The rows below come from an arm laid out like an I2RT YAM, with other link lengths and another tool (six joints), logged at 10 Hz.
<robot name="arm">
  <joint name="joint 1" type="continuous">
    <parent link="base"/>
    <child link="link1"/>
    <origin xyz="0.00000 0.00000 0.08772" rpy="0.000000 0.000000 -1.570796"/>
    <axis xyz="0 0 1"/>
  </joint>
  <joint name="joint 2" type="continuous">
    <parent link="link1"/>
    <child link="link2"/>
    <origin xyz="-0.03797 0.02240 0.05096" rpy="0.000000 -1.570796 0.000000"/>
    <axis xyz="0 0 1"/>
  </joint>
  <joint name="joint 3" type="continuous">
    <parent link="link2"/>
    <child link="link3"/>
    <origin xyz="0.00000 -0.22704 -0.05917" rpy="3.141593 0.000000 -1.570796"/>
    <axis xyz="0 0 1"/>
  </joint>
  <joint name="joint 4" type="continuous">
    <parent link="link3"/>
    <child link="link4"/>
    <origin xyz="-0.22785 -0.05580 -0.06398" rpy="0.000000 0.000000 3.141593"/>
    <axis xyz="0 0 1"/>
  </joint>
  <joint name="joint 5" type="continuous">
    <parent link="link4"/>
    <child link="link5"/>
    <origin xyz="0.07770 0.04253 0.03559" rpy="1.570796 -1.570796 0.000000"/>
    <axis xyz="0 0 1"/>
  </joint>
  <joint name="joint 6" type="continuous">
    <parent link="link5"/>
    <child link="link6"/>
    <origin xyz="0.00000 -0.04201 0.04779" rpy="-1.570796 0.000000 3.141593"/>
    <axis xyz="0 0 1"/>
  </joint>
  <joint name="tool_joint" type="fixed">
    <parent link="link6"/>
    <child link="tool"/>
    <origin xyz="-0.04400 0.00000 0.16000" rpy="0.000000 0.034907 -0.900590"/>
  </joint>
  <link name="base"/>
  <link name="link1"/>
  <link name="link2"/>
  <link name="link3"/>
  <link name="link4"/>
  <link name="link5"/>
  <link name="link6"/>
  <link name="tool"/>
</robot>
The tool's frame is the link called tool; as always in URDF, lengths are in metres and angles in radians. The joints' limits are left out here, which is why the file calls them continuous.
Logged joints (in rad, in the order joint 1, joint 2, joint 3, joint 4, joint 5, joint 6), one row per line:
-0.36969 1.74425 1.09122 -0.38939 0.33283 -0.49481
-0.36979 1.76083 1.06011 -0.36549 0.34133 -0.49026
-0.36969 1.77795 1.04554 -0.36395 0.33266 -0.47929
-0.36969 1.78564 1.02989 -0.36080 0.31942 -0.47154
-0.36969 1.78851 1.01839 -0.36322 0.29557 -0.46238
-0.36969 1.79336 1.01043 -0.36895 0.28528 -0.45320
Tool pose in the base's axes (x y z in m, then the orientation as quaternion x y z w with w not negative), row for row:
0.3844 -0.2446 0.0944 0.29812 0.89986 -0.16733 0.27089
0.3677 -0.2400 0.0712 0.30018 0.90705 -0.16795 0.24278
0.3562 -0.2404 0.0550 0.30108 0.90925 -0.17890 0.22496
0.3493 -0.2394 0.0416 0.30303 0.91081 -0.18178 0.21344
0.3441 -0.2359 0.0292 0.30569 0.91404 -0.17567 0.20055
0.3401 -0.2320 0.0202 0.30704 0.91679 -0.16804 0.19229
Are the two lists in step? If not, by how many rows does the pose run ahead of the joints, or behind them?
The pose runs 2 rows behind the joints: the pose in row i belongs to the joints in row i - 2.
